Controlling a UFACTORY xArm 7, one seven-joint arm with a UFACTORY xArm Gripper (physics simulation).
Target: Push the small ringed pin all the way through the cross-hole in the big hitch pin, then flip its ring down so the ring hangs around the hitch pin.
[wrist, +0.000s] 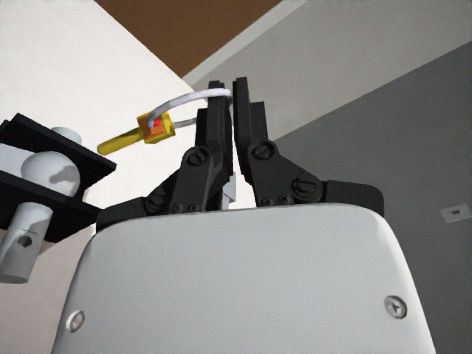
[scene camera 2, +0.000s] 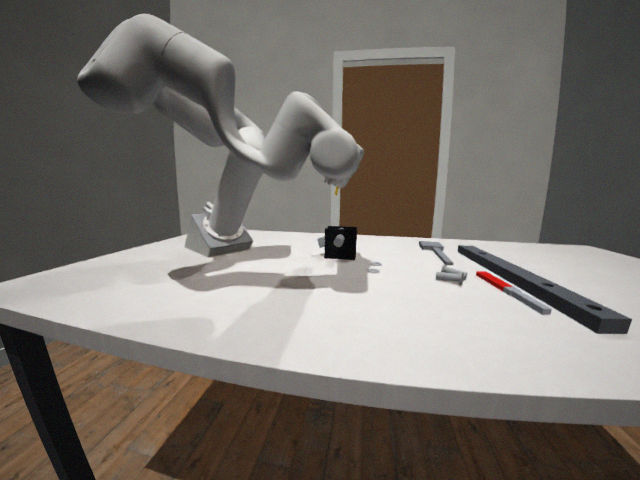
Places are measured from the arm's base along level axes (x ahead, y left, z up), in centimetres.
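Pixels of known places: gripper, fingertip midpoint: (wrist: 232, 101); arm's base at its link origin: (scene camera 2: 223, 227).
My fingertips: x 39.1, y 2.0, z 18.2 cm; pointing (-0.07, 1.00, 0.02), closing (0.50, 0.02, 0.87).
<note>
For each thing: its top centre in the pictures, then the offset to it from my fingertips. "spot": a spot on its surface instead. Level surfaces: height alone.
- small ringed pin at its top centre: (wrist: 221, 82) (scene camera 2: 339, 164) dx -1.8, dy -1.1, dz +0.8 cm
- black bracket at a spot on its surface: (wrist: 75, 220) spot: dx +1.8, dy +0.2, dz -19.4 cm
- white table at its surface level: dz -25.9 cm
- grey hammer-like tool at its top centre: (wrist: 225, 215) (scene camera 2: 436, 248) dx +28.5, dy +14.8, dz -24.1 cm
- red-handled tool at its top centre: (scene camera 2: 508, 286) dx +37.1, dy -14.7, dz -24.8 cm
- long dark bar with holes, top centre: (scene camera 2: 512, 267) dx +42.4, dy -4.7, dz -23.4 cm
The small ringed pin (scene camera 2: 337, 190) (wrist: 120, 140) has a yellow shank and a yellow-orange head with a silver ring. My gripper (wrist: 232, 101) is shut on the ring, and the pin hangs out to the left of the fingers in the wrist view. In the scene view the pin is in the air above the black bracket, clear of the table. The big grey hitch pin (scene camera 2: 338, 240) (wrist: 26, 245) runs through the black bracket (scene camera 2: 341, 251) (wrist: 75, 220). Its dark cross-hole shows in the wrist view, apart from the ringed pin's tip. The fingertips are hidden in the scene view.
Two small rings (scene camera 2: 373, 270) lie right of the bracket on the white table (scene camera 2: 320, 335). Farther right are grey cylinders (scene camera 2: 449, 276), a grey hammer-like tool (scene camera 2: 440, 254), a red-handled tool (scene camera 2: 493, 280) and a long dark bar with holes (scene camera 2: 522, 276).
</note>
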